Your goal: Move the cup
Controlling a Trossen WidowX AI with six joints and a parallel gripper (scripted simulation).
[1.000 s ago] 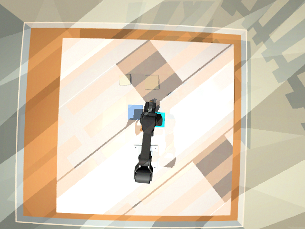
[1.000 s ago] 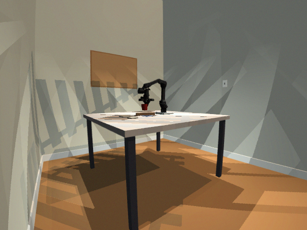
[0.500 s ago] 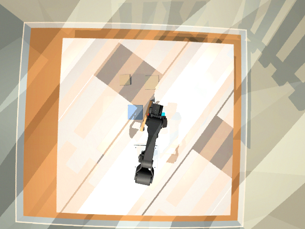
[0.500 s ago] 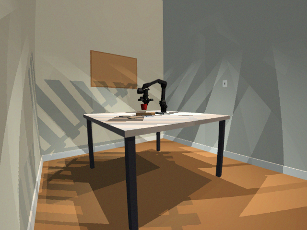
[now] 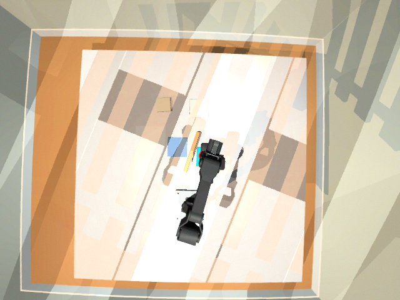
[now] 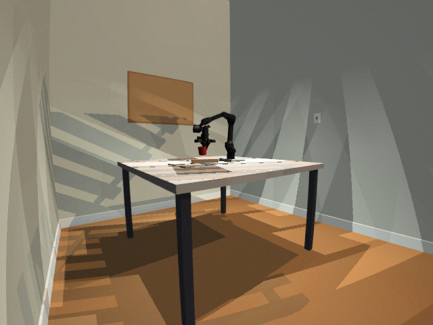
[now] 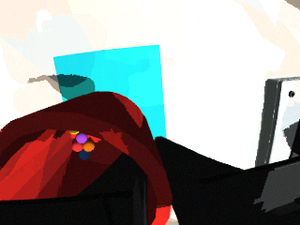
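The cyan pad lies 30 mm ahead of my gripper tip and 100 mm below it. The rest, counted from my gripper tip: wooden bar: 50 mm ahead, 80 mm to the left, 90 mm below; then cup: 30 mm ahead; then blue pad: 70 mm ahead, 160 mm to the left, 100 mm below.
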